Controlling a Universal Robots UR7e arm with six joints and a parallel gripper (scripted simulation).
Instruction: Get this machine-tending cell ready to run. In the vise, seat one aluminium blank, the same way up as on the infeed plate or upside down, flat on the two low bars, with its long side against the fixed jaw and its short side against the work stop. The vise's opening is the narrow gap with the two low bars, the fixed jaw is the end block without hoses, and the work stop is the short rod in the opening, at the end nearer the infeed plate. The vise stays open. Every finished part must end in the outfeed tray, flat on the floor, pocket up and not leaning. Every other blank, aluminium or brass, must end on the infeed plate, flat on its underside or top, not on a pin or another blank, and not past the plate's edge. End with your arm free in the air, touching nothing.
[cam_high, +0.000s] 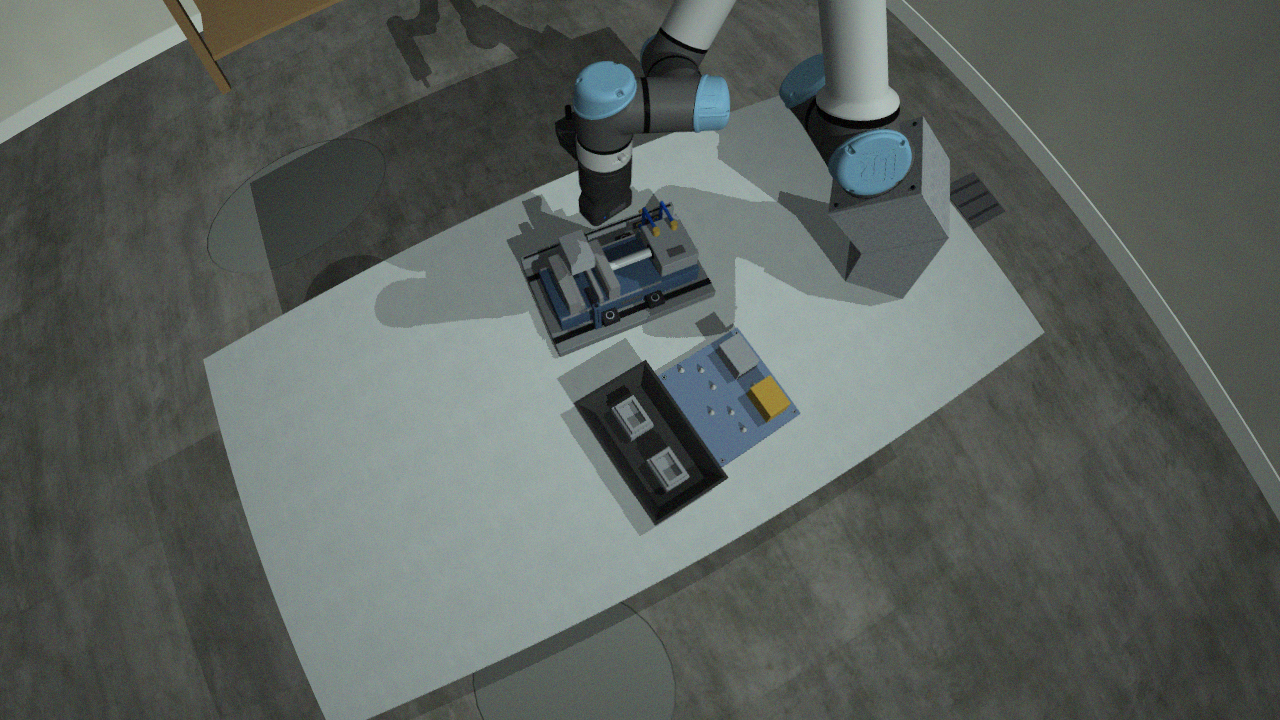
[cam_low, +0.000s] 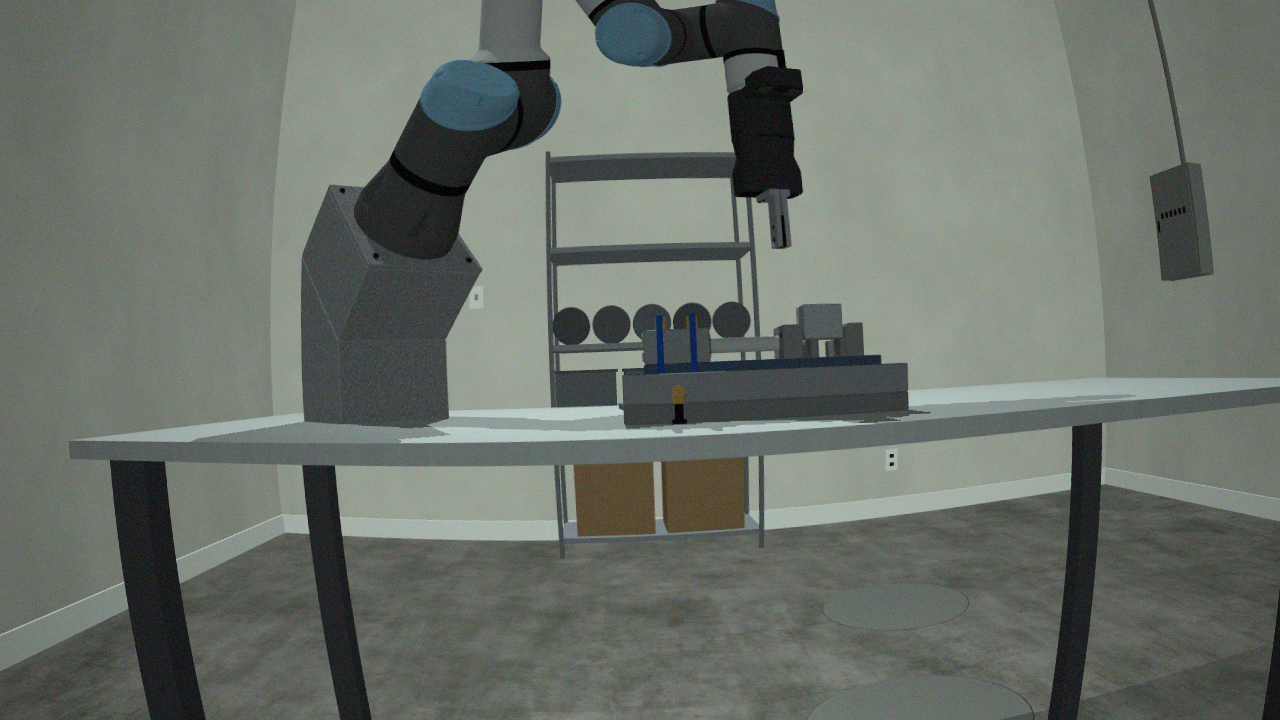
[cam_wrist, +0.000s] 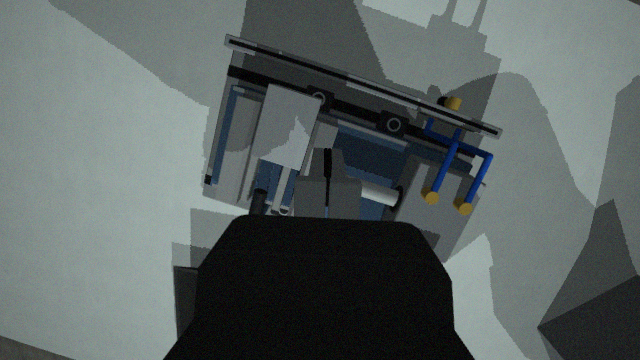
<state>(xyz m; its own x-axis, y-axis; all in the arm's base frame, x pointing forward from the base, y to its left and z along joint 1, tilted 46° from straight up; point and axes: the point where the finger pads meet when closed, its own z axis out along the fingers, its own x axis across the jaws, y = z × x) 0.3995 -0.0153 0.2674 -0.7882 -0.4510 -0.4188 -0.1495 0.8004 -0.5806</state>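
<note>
Right now my hand is 40 mm past the piston rod, 40 mm to the right of it and 120 mm above it. Also, from my hand: fixed jaw 80 mm ahead, 30 mm to the left, 120 mm below; then vise 20 mm behind, 40 mm to the left, 160 mm below; then hose block 120 mm behind, 50 mm to the left, 120 mm below.
</note>
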